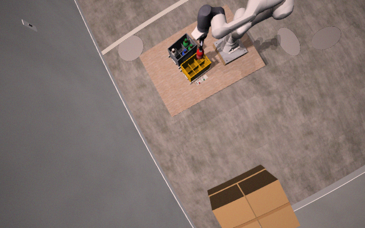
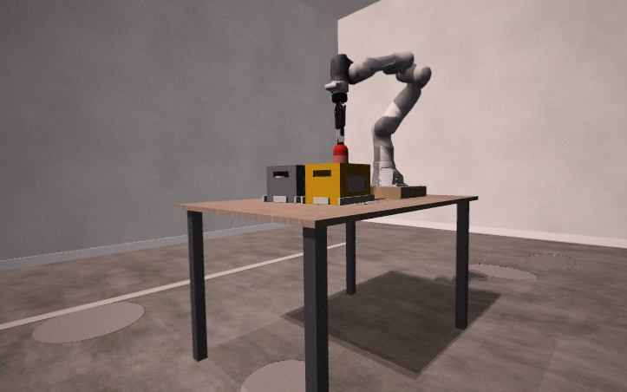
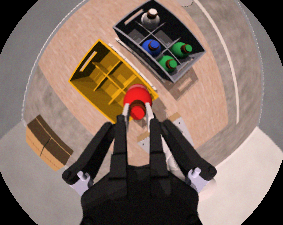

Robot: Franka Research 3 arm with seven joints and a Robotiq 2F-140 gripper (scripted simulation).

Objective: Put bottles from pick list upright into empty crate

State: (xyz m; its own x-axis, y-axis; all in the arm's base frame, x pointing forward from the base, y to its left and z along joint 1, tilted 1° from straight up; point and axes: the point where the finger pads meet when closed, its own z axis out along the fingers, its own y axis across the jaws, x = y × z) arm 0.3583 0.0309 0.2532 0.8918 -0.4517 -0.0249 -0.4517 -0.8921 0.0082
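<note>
Right now my hand is 8 cm above the red bottle. The rest, counted from my hand: blue bottle (12 cm ahead, 13 cm to the right, 23 cm below); yellow crate (7 cm ahead, 6 cm to the left, 23 cm below); grey crate (14 cm ahead, 17 cm to the right, 23 cm below).
</note>
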